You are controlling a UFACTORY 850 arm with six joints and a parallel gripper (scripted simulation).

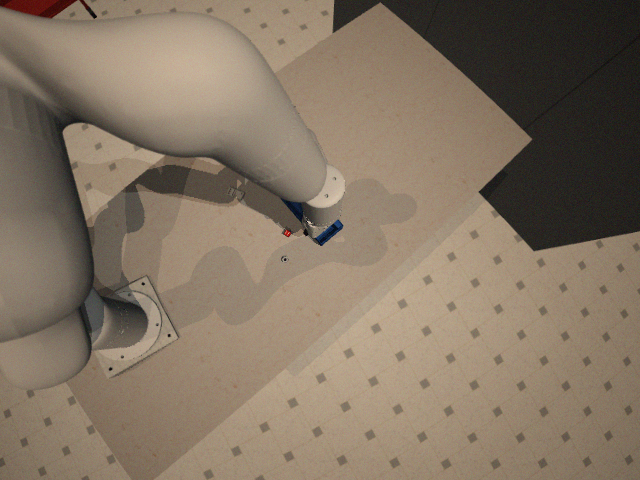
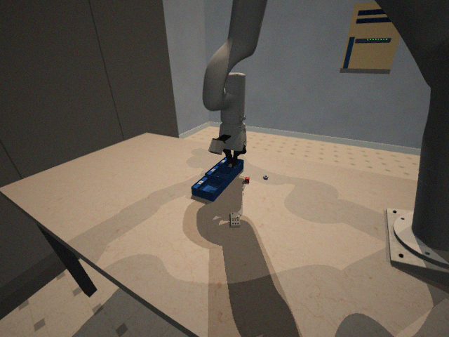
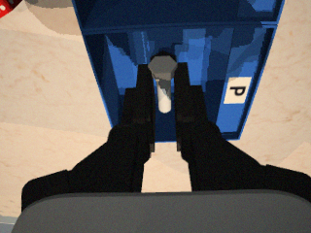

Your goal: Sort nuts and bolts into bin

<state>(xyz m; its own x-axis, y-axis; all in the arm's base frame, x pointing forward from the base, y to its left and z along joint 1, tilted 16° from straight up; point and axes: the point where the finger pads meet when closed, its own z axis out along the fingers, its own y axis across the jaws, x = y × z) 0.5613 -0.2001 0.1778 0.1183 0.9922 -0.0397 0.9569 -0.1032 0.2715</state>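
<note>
Right now the grey bolt is 1 cm to the left of my hand and 2 cm below it. From my hand the other things lie so: blue bin: 2 cm ahead, 8 cm to the left, 3 cm below; then red die: 8 cm behind, 6 cm to the left, 4 cm below; then black nut: 4 cm below.
</note>
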